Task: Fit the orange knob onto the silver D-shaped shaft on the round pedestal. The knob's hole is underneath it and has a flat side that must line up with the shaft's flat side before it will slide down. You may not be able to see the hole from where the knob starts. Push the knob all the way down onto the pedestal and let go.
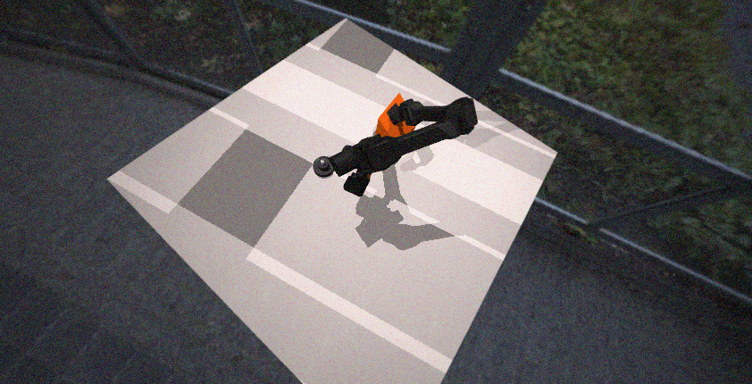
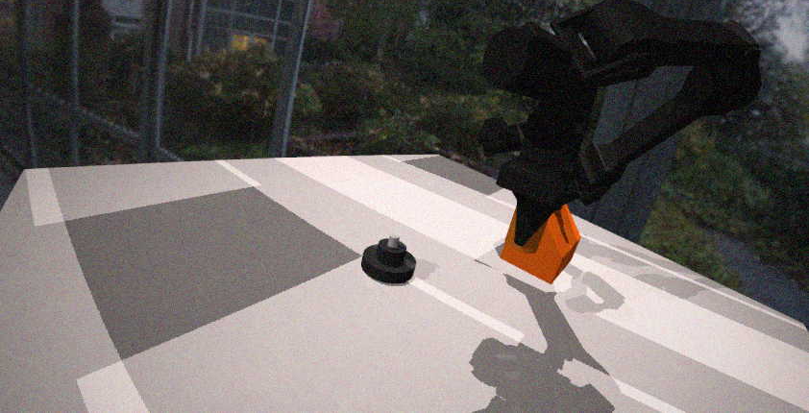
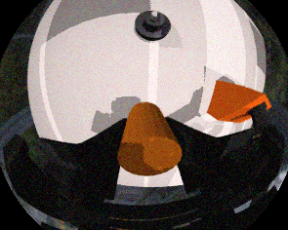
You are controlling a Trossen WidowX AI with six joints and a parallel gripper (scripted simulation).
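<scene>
Right now my gripper tip is 180 mm to the left of the pedestal, 110 mm above it and 10 mm short of it. Also, from my gripper tip: orange knob (40 mm above).
</scene>
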